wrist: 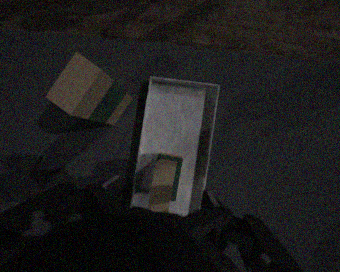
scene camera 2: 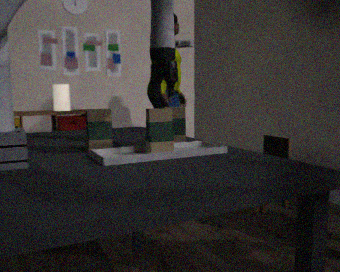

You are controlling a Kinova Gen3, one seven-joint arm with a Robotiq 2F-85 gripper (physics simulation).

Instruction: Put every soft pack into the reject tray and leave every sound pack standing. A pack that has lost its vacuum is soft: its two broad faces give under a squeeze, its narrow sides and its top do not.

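Places are measured from the arm's base along level axes (x ahead, y left, z up), in centimetres.
Pixels of known places: gripper, fingertip midpoint: [wrist: 161,192] [scene camera 2: 163,97].
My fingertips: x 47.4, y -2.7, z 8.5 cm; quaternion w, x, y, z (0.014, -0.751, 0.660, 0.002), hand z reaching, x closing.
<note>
Behind a point stands the place of what it marks.
A tan pack with a green band [scene camera 2: 160,131] {x 45.8, y -4.0, z -1.8 cm} [wrist: 164,172] {x 48.7, y -2.2, z 5.2 cm} stands upright in the white reject tray [scene camera 2: 195,152] {x 55.1, y -9.4, z -8.0 cm} [wrist: 172,120] {x 57.0, y -0.2, z -8.9 cm}, near the tray's lower end in the wrist view. A second pack [scene camera 2: 100,129] {x 29.2, y 8.9, z -1.7 cm} stands at the left behind the tray in the scene view. A third pack [scene camera 2: 179,123] {x 57.4, y 10.8, z -0.9 cm} stands farther back, partly hidden by the pack in the tray. The wrist view shows a pack [wrist: 75,90] {x 55.7, y 12.9, z 4.9 cm} left of the tray; I cannot tell which of these two it is. My gripper [wrist: 161,192] {x 47.4, y -2.7, z 8.5 cm} is open and empty above the tray pack; its fingertips are dark and hard to make out.
The packs and tray are on a dark table [scene camera 2: 65,190] {x 17.1, y -33.4, z -9.2 cm}. A grey slatted block [scene camera 2: 13,150] {x 5.1, y -9.2, z -4.3 cm} is at the left edge of the scene view. A person in a yellow top [scene camera 2: 178,65] is behind the arm. A chair back [scene camera 2: 276,146] shows beyond the table at the right.
</note>
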